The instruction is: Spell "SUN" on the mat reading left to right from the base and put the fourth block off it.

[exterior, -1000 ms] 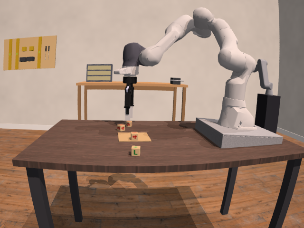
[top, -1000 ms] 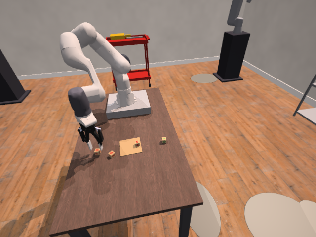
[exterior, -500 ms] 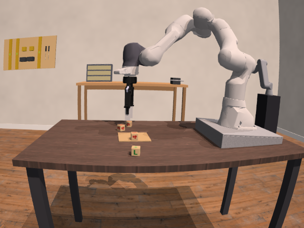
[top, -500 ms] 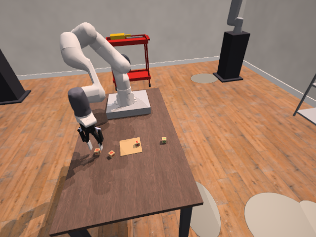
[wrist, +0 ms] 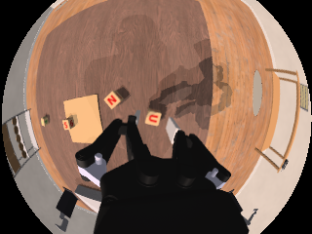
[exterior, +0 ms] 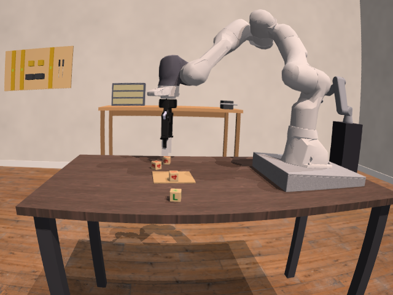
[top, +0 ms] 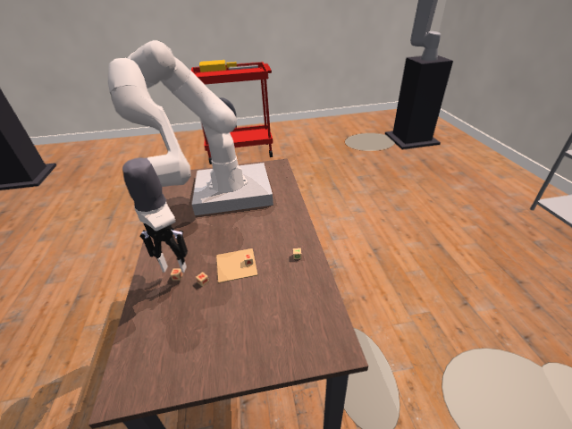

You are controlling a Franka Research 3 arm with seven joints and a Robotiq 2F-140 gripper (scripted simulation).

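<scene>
My hand is 6 cm above the U block. The rest, counted from my hand: mat 21 cm to the left, 7 cm below, 1 cm behind; S block 26 cm to the left, 5 cm below, 2 cm behind; N block 9 cm to the left, 6 cm below, 4 cm ahead.
</scene>
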